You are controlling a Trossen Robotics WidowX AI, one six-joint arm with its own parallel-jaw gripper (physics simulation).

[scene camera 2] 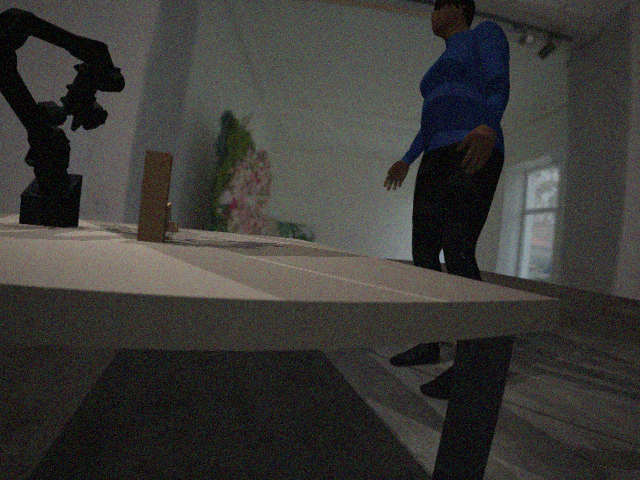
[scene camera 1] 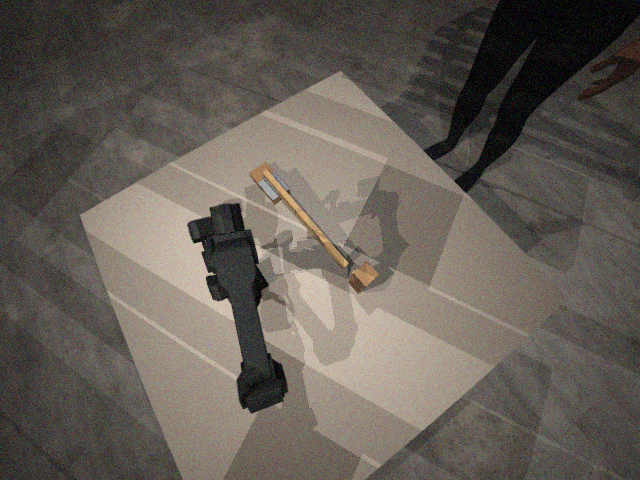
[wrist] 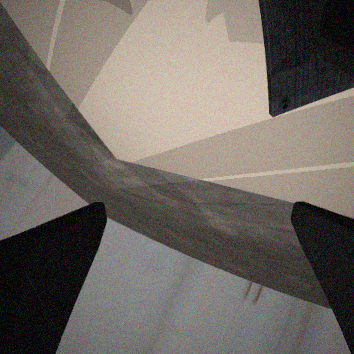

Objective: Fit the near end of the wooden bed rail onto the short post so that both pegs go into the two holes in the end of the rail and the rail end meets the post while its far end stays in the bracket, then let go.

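Frame: origin at the arm's base, x ahead, y left, z up, level; centimetres.
Seen in the pictures: gripper, between the fingertips: (scene camera 1: 201,259) (wrist: 200,212); arm's base, origin of its link: (scene camera 2: 54,186) (wrist: 345,20).
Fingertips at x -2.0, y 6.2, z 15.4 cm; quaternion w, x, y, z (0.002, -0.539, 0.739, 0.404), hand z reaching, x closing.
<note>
Pixels of each thing's top centre, then the offset from my fingertips to it. "pt": a spot on its surface instead. Level surfaces: height alone.
- grey bracket, a spot on its surface: (scene camera 1: 267,190) pt dx +28.8, dy +16.7, dz -21.8 cm
- short post, a spot on its surface: (scene camera 2: 155,196) pt dx +28.9, dy -33.1, dz -16.4 cm
- pale table, height of its surface: dz -25.4 cm
The wooden bed rail (scene camera 1: 310,223) runs diagonally across the table in scene camera 1. Its far end lies in the grey bracket (scene camera 1: 267,190) beside a wooden block. Its near end is a small gap away from the short post (scene camera 1: 364,275) (scene camera 2: 155,196), which stands upright. The pegs and the holes in the rail end are too small or hidden to make out. In scene camera 2 the post hides most of the rail. My gripper (scene camera 1: 208,260) (scene camera 2: 71,117) (wrist: 200,212) is open and empty, raised above the table, well to the left of the rail in scene camera 1. No rail or post shows in the wrist view.
The pale table (scene camera 1: 444,351) (scene camera 2: 310,276) (wrist: 190,85) carries everything, with strong shadows around the rail. My dark arm base (scene camera 2: 50,204) (wrist: 310,55) stands on it. The table's edge crosses the wrist view. A person (scene camera 1: 496,87) (scene camera 2: 460,134) in blue and black stands beyond one table edge.
</note>
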